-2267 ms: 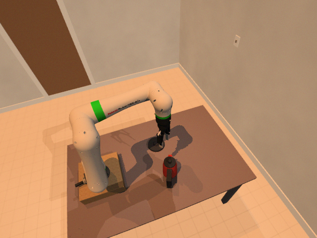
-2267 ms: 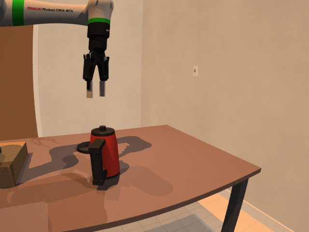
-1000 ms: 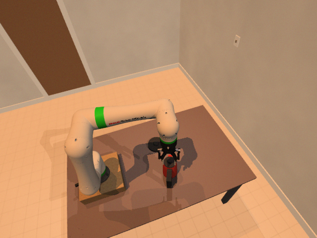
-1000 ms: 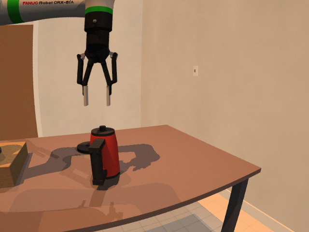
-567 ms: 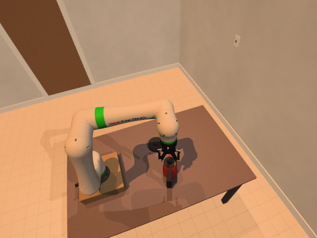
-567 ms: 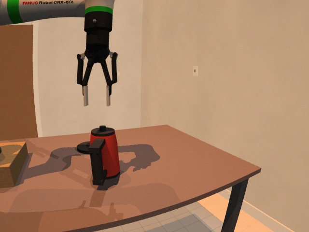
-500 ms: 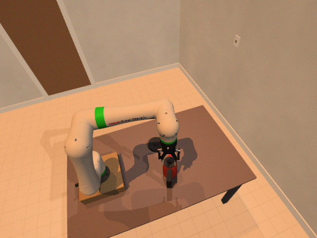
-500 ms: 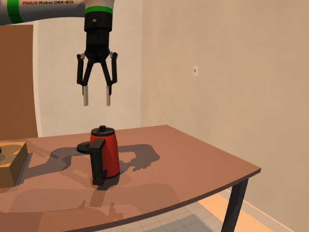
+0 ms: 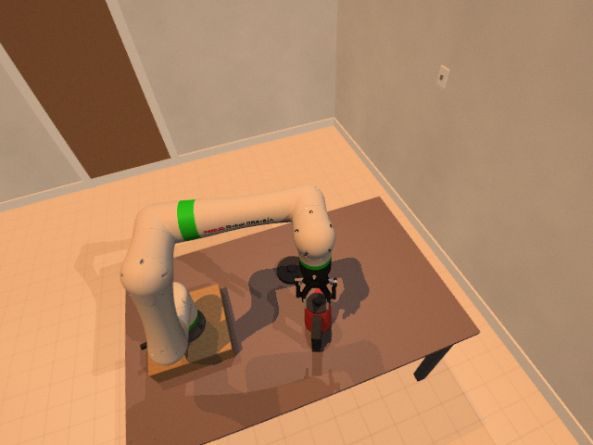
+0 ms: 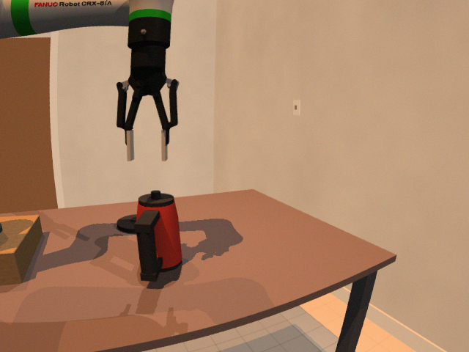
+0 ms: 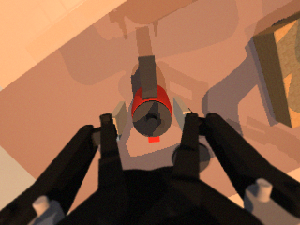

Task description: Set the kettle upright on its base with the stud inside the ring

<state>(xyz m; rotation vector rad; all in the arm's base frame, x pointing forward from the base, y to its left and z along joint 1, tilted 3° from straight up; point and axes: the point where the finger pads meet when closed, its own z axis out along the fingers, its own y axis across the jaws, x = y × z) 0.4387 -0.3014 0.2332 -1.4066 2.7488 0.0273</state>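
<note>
The red kettle lies 2 cm ahead of my hand, 2 cm to the left of it and 21 cm below it. From my hand the other things lie so: round black base 8 cm ahead, 34 cm to the left, 30 cm below.
</note>
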